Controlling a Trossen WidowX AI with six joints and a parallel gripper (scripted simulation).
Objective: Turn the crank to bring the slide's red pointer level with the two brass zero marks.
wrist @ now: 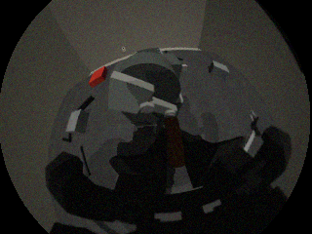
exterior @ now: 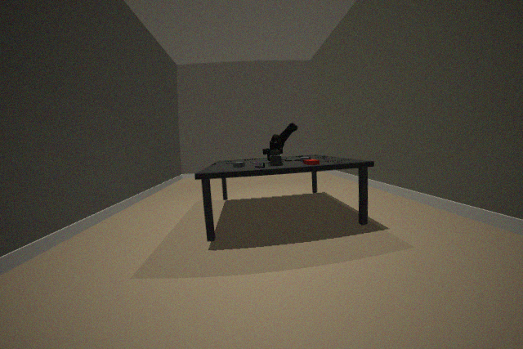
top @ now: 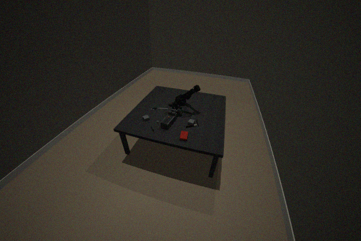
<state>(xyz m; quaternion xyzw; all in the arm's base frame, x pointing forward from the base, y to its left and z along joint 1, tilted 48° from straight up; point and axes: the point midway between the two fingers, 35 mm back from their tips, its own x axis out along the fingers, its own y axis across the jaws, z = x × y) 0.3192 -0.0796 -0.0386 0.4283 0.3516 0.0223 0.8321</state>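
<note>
The crank handle lies 20 mm behind my gripper tip and 30 mm above it. From my gripper tip the other things lie so: red pointer: 160 mm ahead, 20 mm to the right, 40 mm above.
</note>
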